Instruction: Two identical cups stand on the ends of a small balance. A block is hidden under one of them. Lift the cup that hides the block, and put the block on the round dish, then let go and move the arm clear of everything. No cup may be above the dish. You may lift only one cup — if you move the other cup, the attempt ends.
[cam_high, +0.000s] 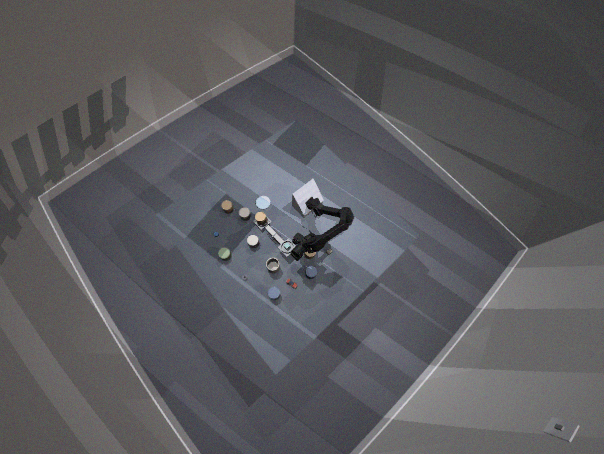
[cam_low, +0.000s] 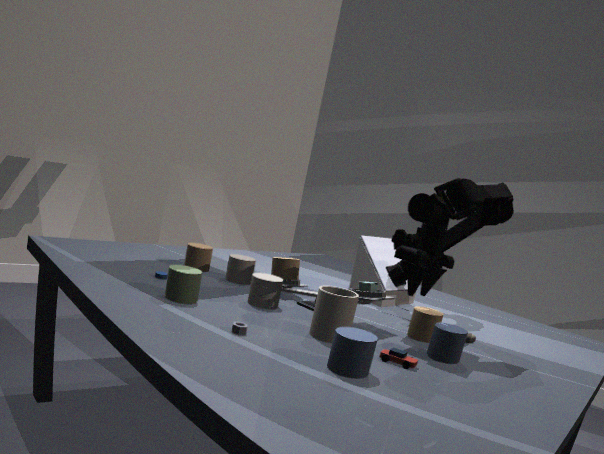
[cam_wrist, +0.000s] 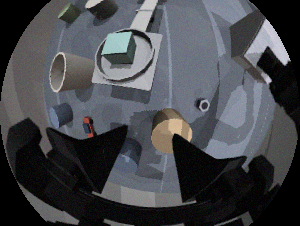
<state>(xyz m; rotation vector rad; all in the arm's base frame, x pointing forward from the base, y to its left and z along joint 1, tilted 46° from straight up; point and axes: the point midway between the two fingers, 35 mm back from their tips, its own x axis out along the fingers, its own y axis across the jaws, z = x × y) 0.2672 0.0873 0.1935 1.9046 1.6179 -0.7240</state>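
My gripper tip is now 5 cm short of the teal block, 10 cm to the left of it and 1 cm above it. Also, from my gripper tip: balance beam 4 cm ahead, 22 cm to the right, 6 cm below; then red toy car 18 cm ahead, 8 cm to the left, 8 cm below; then pale blue round dish 7 cm behind, 46 cm to the right, 9 cm below.
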